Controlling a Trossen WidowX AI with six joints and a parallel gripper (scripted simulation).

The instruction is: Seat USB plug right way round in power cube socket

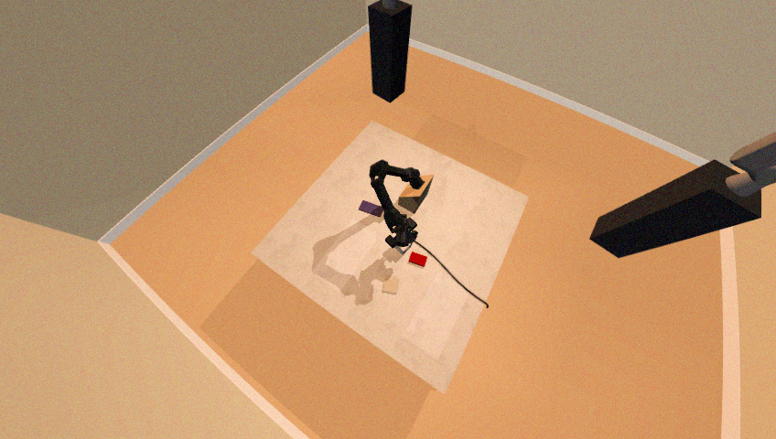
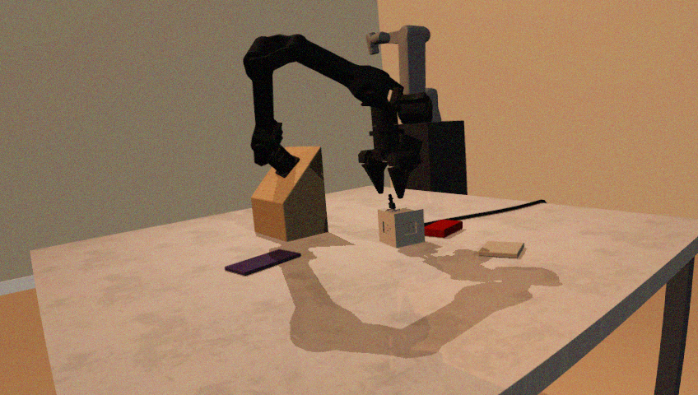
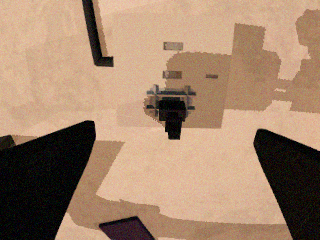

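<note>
Right now the dark USB plug is 20 mm below my gripper tip. Round my gripper tip: red block: 140 mm to the left, 100 mm below; then USB socket: 40 mm below, 10 mm to the left; then beige tile: 220 mm ahead, 120 mm to the left, 100 mm below.
</note>
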